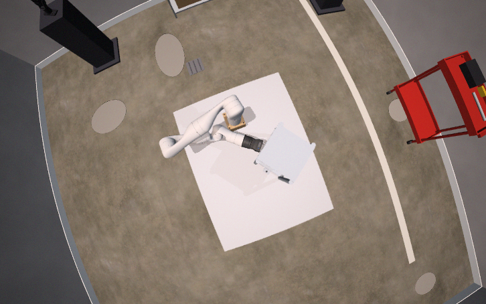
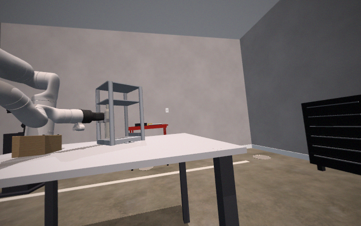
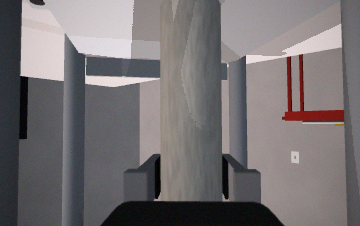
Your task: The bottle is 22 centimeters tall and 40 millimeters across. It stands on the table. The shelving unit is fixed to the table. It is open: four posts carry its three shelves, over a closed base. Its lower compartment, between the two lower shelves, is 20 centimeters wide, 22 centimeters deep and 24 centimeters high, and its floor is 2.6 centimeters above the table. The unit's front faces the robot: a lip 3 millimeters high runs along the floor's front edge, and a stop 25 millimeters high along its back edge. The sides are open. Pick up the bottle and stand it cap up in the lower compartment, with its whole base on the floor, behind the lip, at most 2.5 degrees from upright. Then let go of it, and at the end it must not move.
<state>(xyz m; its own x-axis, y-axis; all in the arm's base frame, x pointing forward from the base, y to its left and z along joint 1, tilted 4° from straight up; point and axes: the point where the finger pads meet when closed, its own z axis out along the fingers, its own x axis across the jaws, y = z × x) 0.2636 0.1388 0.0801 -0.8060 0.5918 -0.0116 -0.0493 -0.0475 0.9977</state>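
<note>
Right now the shelving unit is 60 mm ahead of my hand, 60 mm to the left of it and 40 mm above it.
</note>
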